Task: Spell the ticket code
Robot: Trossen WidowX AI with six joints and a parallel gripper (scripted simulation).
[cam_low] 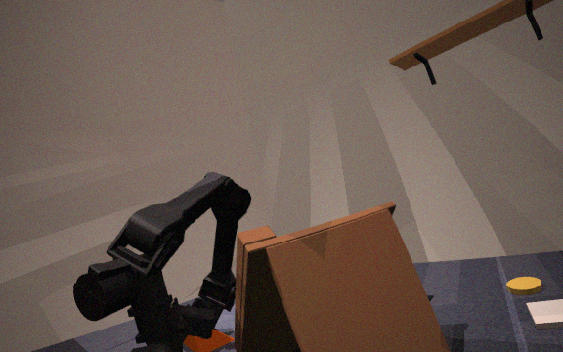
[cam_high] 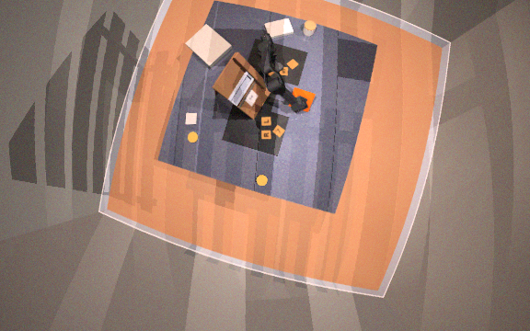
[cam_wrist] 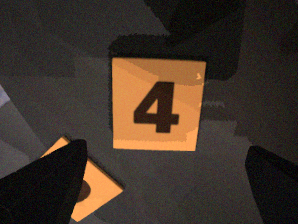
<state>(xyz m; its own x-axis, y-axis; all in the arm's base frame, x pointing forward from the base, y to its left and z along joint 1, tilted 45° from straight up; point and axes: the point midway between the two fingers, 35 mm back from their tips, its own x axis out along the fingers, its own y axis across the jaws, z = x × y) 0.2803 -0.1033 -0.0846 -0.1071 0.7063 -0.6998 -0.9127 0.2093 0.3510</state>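
Right now my gripper tip is 50 mm above the orange tile marked 4. The rest, counted from my gripper tip: orange tile: 120 mm behind, 110 mm to the right, 50 mm below; white ticket: 20 mm ahead, 250 mm to the left, 30 mm above; dark mat: 80 mm behind, 160 mm to the left, 60 mm below.
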